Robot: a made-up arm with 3 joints. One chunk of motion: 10 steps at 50 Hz.
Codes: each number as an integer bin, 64 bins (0 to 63) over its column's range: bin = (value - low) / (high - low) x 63, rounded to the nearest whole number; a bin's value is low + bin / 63 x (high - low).
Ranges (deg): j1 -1.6..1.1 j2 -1.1..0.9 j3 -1..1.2
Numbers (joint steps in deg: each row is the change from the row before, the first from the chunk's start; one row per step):
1: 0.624 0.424 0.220
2: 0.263 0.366 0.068
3: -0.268 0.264 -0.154
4: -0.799 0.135 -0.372
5: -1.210 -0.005 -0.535
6: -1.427 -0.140 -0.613
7: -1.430 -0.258 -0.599
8: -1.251 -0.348 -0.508
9: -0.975 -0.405 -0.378
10: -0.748 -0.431 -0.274
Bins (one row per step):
1: 52 48 35
2: 43 46 31
3: 31 43 24
4: 19 39 18
5: 9 34 13
6: 4 30 11
7: 4 27 11
8: 8 24 14
9: 15 22 18
10: 20 21 21

